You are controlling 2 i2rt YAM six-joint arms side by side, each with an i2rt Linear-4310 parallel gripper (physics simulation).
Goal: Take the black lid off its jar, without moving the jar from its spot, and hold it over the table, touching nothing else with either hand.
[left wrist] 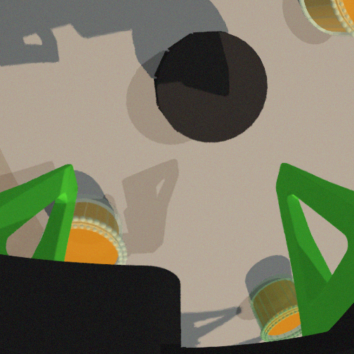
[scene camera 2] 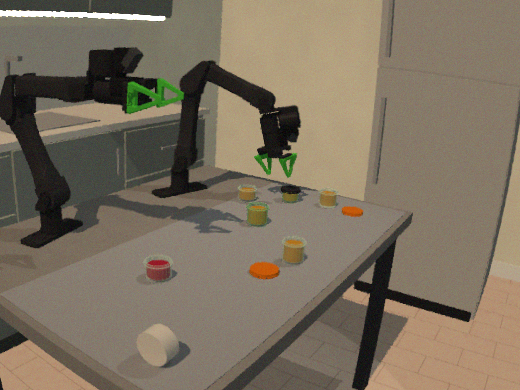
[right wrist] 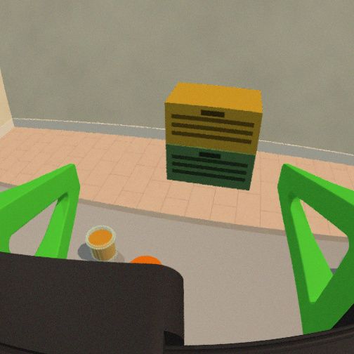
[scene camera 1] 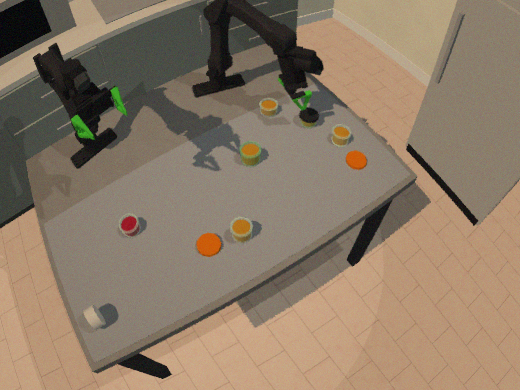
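Where they show: left gripper, between the fingertips: (scene camera 2: 278, 175) (scene camera 1: 298, 101); right gripper, between the fingertips: (scene camera 2: 173, 98) (scene camera 1: 110, 125); left arm's base, origin of its link: (scene camera 2: 179, 190) (scene camera 1: 218, 86); right arm's base, origin of its link: (scene camera 2: 52, 233) (scene camera 1: 93, 148).
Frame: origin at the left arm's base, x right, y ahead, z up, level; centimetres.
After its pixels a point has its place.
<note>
The black lid (scene camera 1: 309, 114) @(x -24.2, y 30.7, z 4.8 cm) (scene camera 2: 290, 189) @(x -23.0, y 31.5, z 4.8 cm) (left wrist: 215, 85) sits level on its squat jar (scene camera 1: 308, 124) @(x -22.9, y 33.0, z 2.4 cm) (scene camera 2: 290, 197) @(x -22.2, y 32.5, z 2.4 cm), which stands near the table's far right edge. In the left wrist view the lid hides its jar and lies ahead of the fingertips, right of the midline. My left gripper (scene camera 1: 294, 98) @(x -21.0, y 27.6, z 8.9 cm) (scene camera 2: 279, 175) @(x -21.0, y 27.6, z 8.9 cm) (left wrist: 176, 174) is open and empty, pointing down a little above the lid and not touching it. My right gripper (scene camera 1: 110, 126) @(x 35.1, y 47.7, z 39.8 cm) (scene camera 2: 171, 100) @(x 35.1, y 47.7, z 39.8 cm) (right wrist: 178, 174) is open and empty, held high at the left of both scene views, far from the lid.
Open orange-filled jars stand left (scene camera 1: 269, 107) @(x -12.9, y 22.2, z 3.6 cm) (scene camera 2: 247, 193) @(x -11.1, y 23.3, z 3.3 cm) and right (scene camera 1: 341, 135) @(x -30.6, y 42.5, z 4.6 cm) (scene camera 2: 328, 198) @(x -28.8, y 43.3, z 3.9 cm) of the black-lidded jar. Another (scene camera 1: 250, 153) @(x 0.0, y 40.6, z 4.8 cm) (scene camera 2: 257, 214) @(x 1.7, y 41.7, z 4.2 cm) stands nearer mid-table. Farther forward are a jar (scene camera 1: 241, 229) @(x 10.3, y 64.4, z 5.0 cm), an orange lid (scene camera 1: 208, 244) @(x 20.0, y 64.0, z 1.2 cm), a red-filled jar (scene camera 1: 130, 225) @(x 41.2, y 52.1, z 3.4 cm) and a white cylinder (scene camera 1: 94, 317) @(x 57.3, y 78.7, z 6.4 cm).
</note>
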